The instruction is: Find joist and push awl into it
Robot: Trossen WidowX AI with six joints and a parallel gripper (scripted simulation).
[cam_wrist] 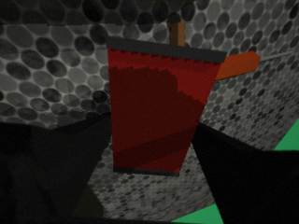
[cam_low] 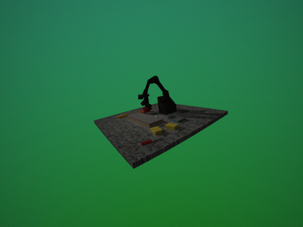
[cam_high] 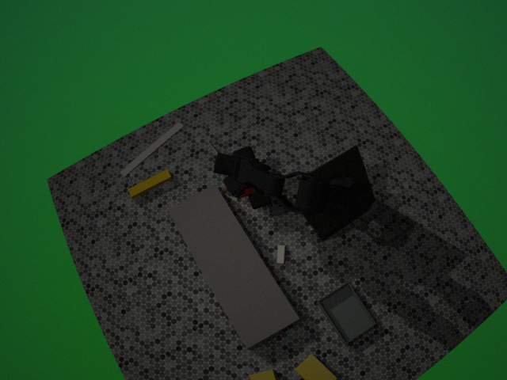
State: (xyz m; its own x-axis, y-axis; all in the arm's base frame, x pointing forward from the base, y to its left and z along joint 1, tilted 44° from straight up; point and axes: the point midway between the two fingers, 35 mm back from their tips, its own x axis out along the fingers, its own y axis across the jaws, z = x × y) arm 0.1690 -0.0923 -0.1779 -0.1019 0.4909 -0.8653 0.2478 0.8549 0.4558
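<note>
Now: gripper tip 60 mm to the left of the awl and 60 mm above it. From my gripper tip the other things lie so: red stud finder: 10 mm ahead, 10 mm to the right, 20 mm below; then orange-handled tool: 20 mm ahead, 190 mm to the right, 50 mm below; then small white block: 60 mm ahead, 240 mm to the left, 60 mm below.
</note>
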